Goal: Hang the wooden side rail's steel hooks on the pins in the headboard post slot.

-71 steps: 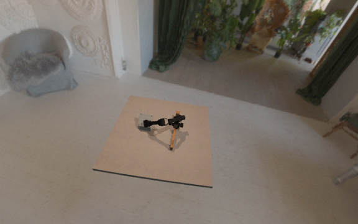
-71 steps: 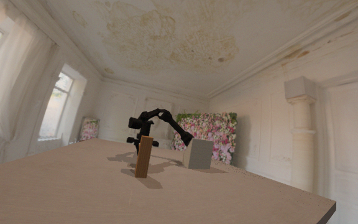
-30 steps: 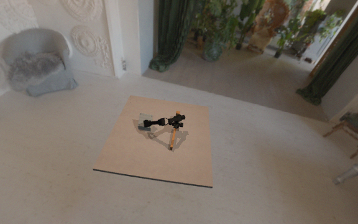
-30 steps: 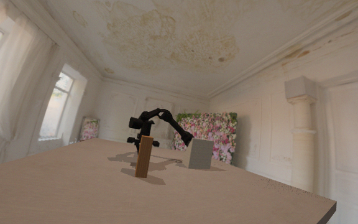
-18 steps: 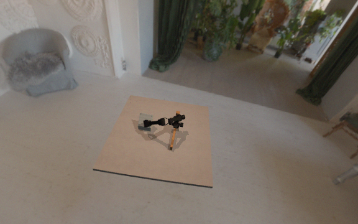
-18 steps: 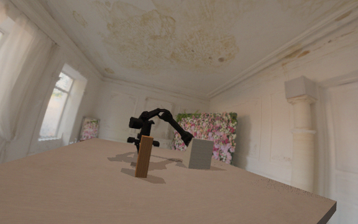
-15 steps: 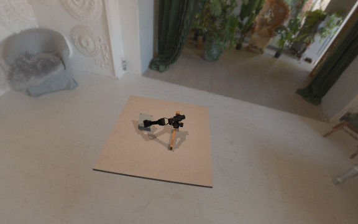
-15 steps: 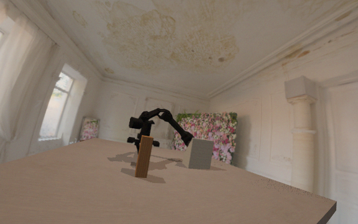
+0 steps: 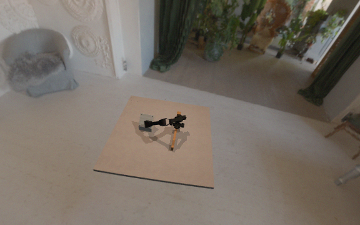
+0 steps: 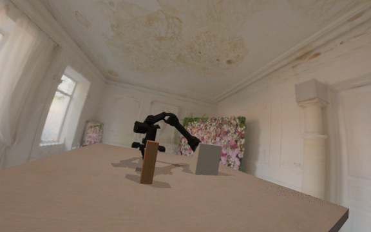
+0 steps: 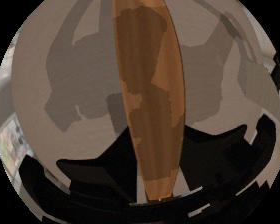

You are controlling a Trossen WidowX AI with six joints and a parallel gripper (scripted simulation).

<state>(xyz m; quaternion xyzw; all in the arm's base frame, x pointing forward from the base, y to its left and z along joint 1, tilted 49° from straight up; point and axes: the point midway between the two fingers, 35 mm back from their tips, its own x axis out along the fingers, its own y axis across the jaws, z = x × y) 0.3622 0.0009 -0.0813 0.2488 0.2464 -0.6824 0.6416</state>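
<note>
The wooden headboard post is 16 cm to the left of my gripper tip and 4 cm above it.
</note>
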